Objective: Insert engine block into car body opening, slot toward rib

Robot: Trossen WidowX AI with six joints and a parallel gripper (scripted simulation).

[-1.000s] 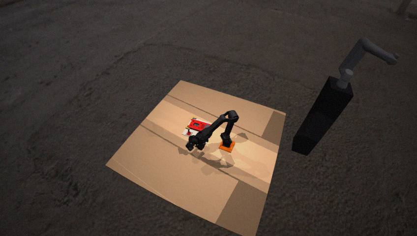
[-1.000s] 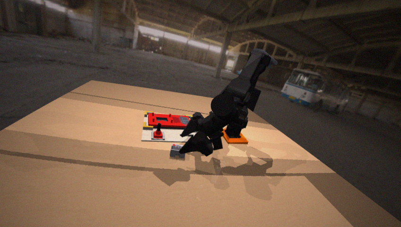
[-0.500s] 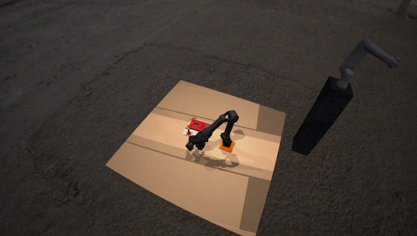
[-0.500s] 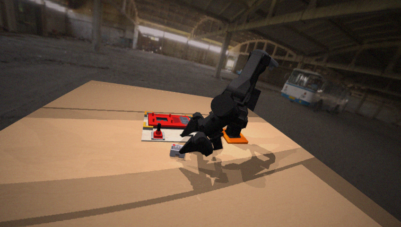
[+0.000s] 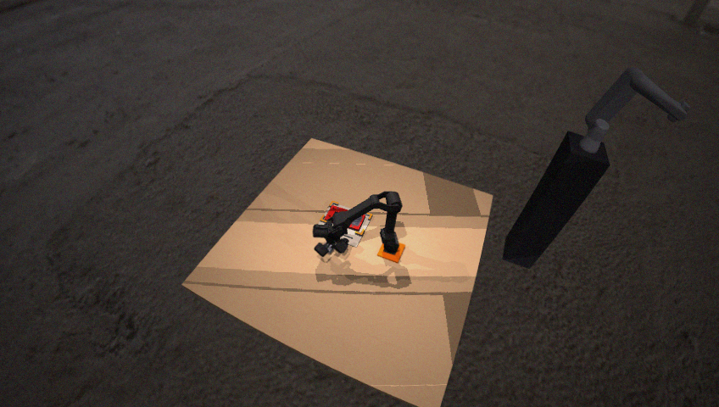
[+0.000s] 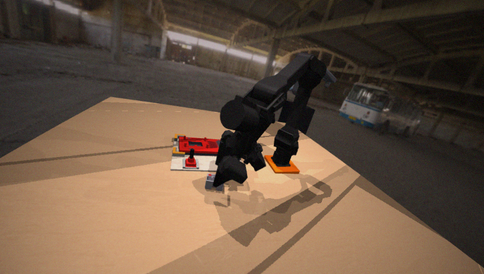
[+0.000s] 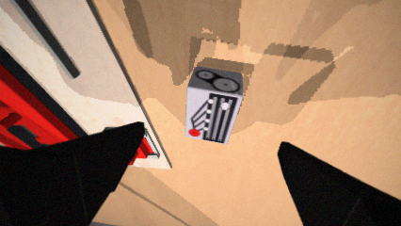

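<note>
Now: the engine block 3 cm below my gripper tip.
</note>
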